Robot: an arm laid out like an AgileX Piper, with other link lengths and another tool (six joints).
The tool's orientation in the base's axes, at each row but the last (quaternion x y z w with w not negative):
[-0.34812, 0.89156, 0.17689, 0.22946]
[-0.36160, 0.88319, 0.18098, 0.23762]
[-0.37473, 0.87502, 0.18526, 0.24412]
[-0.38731, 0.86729, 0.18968, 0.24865]
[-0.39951, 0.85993, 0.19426, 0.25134]
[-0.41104, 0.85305, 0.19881, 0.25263]
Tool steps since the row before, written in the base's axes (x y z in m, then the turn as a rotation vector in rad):
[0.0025, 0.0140, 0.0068, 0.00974, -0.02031, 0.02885]
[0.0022, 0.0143, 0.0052, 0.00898, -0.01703, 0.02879]
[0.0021, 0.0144, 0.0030, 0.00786, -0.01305, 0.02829]
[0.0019, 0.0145, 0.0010, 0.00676, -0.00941, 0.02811]
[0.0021, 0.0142, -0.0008, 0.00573, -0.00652, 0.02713]
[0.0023, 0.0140, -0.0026, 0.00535, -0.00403, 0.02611]
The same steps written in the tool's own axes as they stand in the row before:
[-0.0128, 0.0090, 0.0017, -0.01075, -0.01646, -0.03087]
[-0.0121, 0.0088, 0.0034, -0.01206, -0.01371, -0.02943]
[-0.0111, 0.0082, 0.0055, -0.01335, -0.01036, -0.02733]
[-0.0100, 0.0078, 0.0073, -0.01472, -0.00725, -0.02560]
[-0.0091, 0.0068, 0.0088, -0.01527, -0.00483, -0.02355]
[-0.0081, 0.0060, 0.0103, -0.01596, -0.00321, -0.02149]

